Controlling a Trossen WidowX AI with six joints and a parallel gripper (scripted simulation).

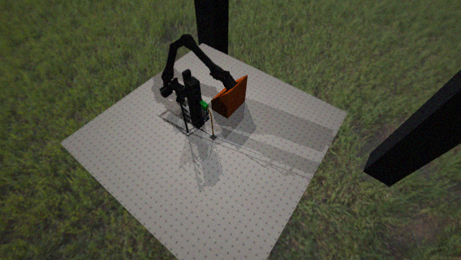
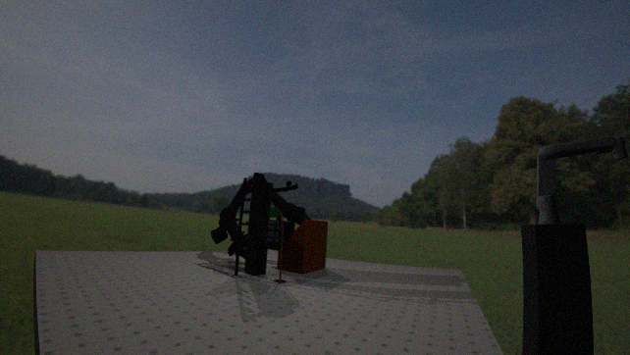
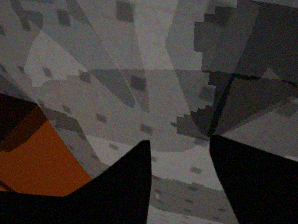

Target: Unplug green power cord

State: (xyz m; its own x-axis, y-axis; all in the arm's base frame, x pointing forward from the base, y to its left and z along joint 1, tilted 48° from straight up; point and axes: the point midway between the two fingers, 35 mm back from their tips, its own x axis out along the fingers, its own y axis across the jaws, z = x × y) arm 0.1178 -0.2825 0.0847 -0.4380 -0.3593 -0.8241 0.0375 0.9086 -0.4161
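The green plug is 15 cm ahead of my gripper tip, 22 cm to the left of it and 24 cm above it.
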